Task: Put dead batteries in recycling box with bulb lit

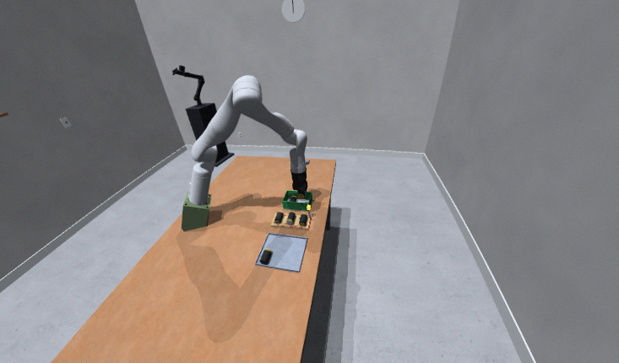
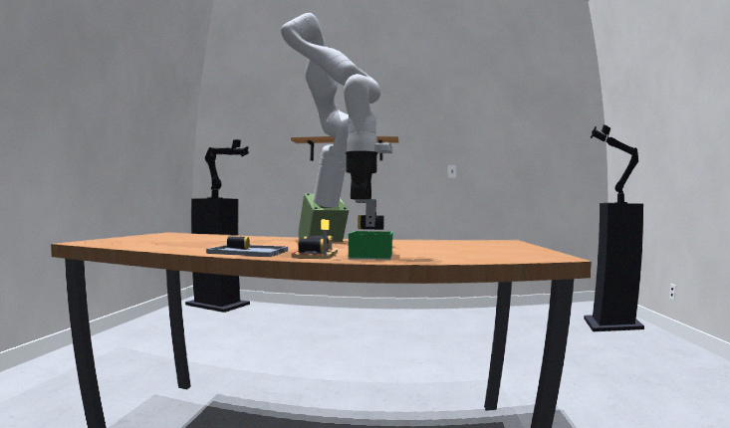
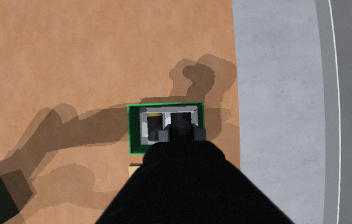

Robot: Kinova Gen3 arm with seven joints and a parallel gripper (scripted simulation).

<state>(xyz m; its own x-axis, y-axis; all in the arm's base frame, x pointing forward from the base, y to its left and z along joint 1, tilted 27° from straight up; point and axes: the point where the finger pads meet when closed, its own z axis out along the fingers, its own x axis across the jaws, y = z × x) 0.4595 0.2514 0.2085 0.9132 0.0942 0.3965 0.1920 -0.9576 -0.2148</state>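
The green recycling box is 80 mm below my hand, 30 mm behind it and 10 mm to the right of it. Also, from my hand: grey tray: 330 mm to the right, 90 mm below, 40 mm ahead.
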